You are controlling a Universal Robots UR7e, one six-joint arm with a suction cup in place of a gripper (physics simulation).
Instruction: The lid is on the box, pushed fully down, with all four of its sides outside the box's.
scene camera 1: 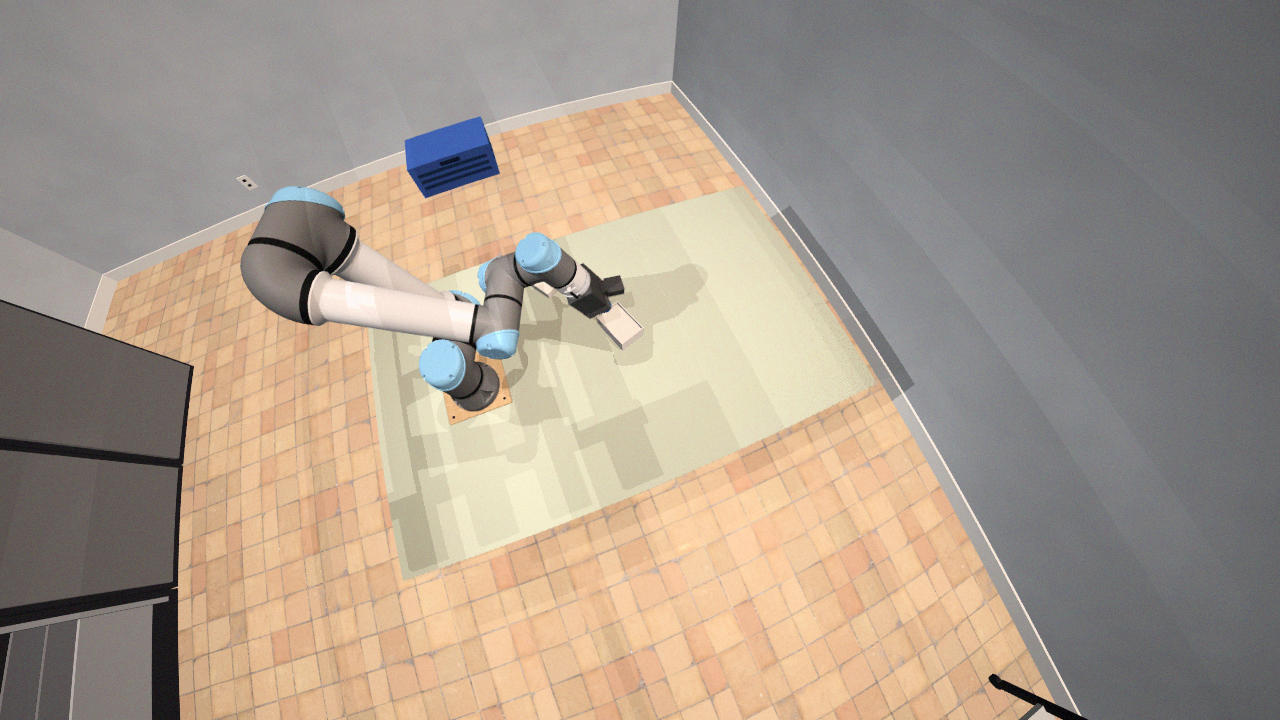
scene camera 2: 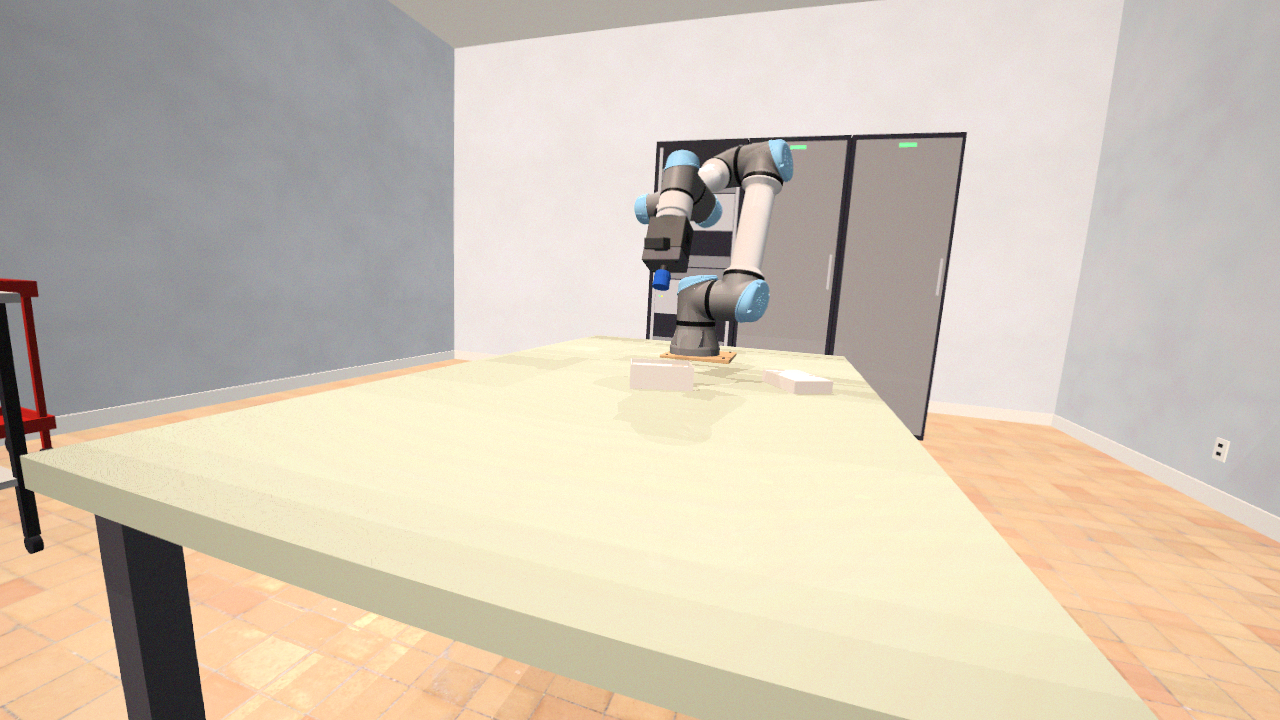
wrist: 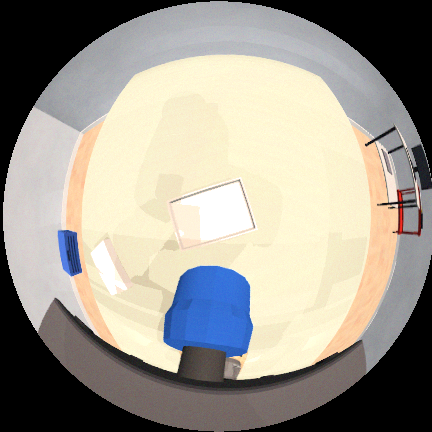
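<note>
The open white box stands upright on the pale table, its inside showing in the wrist view. The white lid lies apart from it on the table, flat face up, at the left in the wrist view; the arm hides most of it in scene camera 1. My gripper, a blue suction cup, hangs above the table with nothing on it, so it is open. In scene camera 2 it is above the box. The black wrist housing hides most of the cup in scene camera 1.
The pale table carries the arm on a wooden base plate. A blue crate stands on the floor beyond the lid's side. Grey cabinets stand behind the arm.
</note>
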